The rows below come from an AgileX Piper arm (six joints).
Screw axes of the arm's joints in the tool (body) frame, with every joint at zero. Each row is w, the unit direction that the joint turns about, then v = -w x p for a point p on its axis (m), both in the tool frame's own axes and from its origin. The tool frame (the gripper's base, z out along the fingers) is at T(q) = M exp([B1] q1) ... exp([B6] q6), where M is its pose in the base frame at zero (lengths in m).
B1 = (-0.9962, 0, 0.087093, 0, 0.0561, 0)
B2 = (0, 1, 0, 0.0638, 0, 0.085)
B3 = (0, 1, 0, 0.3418, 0, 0.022)
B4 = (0, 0, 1, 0, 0, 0)
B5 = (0, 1, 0, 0.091, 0, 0)
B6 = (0, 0, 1, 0, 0, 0)
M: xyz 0.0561 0 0.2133 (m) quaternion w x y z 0.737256 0 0.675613 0
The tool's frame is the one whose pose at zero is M.
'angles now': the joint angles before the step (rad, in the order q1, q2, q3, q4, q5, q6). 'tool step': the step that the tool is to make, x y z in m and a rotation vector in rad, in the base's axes. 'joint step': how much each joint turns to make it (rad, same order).
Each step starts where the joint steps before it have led.
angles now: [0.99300 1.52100 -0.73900 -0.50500 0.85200 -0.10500]
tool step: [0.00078 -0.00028 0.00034 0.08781 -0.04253 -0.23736]
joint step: [0.00000 -0.00001 0.00000 -0.01300 0.00100 0.26499]
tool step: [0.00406 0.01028 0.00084 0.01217 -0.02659 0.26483]
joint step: [-0.00002 0.00002 0.00000 -0.03001 -0.12002 -0.21600]
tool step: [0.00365 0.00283 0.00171 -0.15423 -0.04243 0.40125]
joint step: [0.00003 -0.00003 0.00001 -0.05899 -0.03796 -0.38398]
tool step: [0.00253 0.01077 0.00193 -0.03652 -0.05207 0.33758]
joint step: [-0.00301 0.00002 -0.00003 -0.01898 -0.12701 -0.30703]
